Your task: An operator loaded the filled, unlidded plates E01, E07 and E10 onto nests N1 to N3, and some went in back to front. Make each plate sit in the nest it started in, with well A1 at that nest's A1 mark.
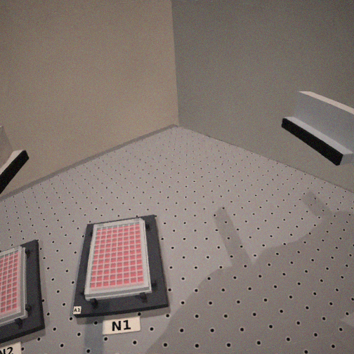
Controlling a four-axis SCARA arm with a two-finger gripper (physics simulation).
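A plate [118, 257] with a grid of pink-red filled wells and no lid sits flat in the dark nest N1 [159, 290] at the lower left. The nest's small A1 mark [77, 310] is at its near left corner. The plate's own A1 corner is too small to tell. A second pink-filled plate [10, 284] sits in nest N2 [34, 285], cut off by the left edge. Nest N3 and its plate do not show. My gripper [155, 118] is open and empty, its two fingers far apart at the left and right edges, above the board and apart from both plates.
The nests stand on a grey perforated board [200, 185] that runs back to a corner of two walls. The label N1 [121, 325] lies in front of its nest, and the N2 label [10, 349] is partly cut off. Shadows fall across the lower right.
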